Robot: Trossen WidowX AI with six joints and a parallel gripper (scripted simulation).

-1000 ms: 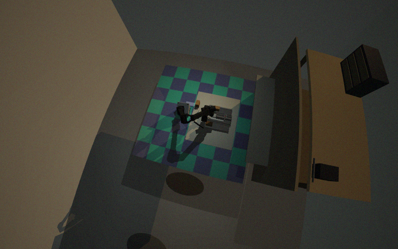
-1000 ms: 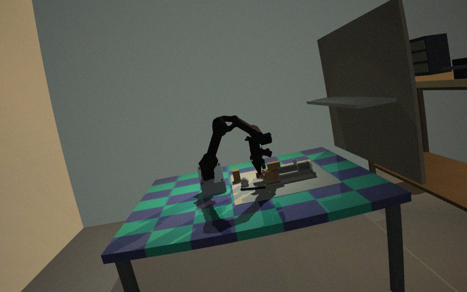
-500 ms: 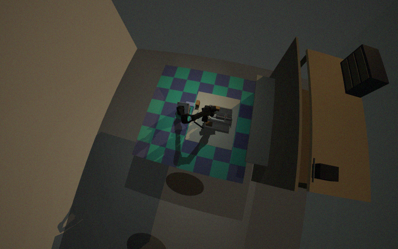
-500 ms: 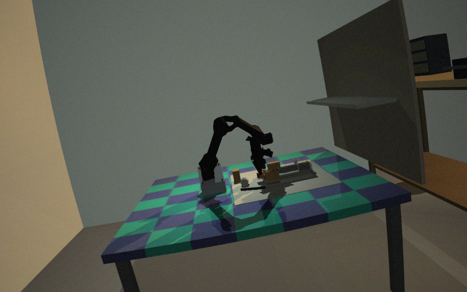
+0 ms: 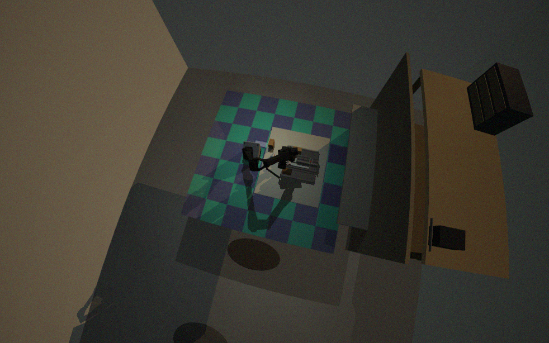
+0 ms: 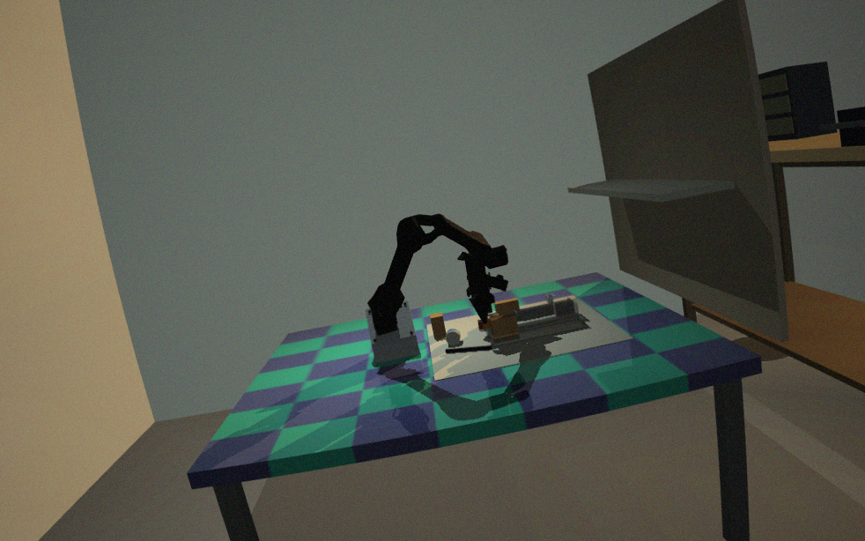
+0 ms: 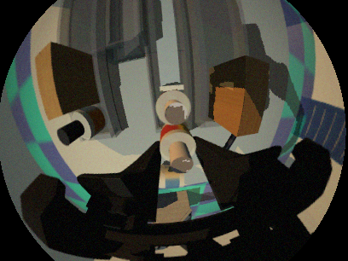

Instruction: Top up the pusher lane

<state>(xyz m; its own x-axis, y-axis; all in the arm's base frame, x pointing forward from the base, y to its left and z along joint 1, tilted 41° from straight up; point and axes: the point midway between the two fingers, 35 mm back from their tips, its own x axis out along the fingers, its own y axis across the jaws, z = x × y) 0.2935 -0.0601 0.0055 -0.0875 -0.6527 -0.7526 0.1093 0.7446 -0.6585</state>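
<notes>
Now: the thin black stick 8 cm behind my gripper tip, 10 cm to the right of it and 4 cm below it. Also, from my gripper tip: tan upright piece 12 cm behind, 16 cm to the left, 2 cm below; lane rack 18 cm ahead, 3 cm below.
</notes>
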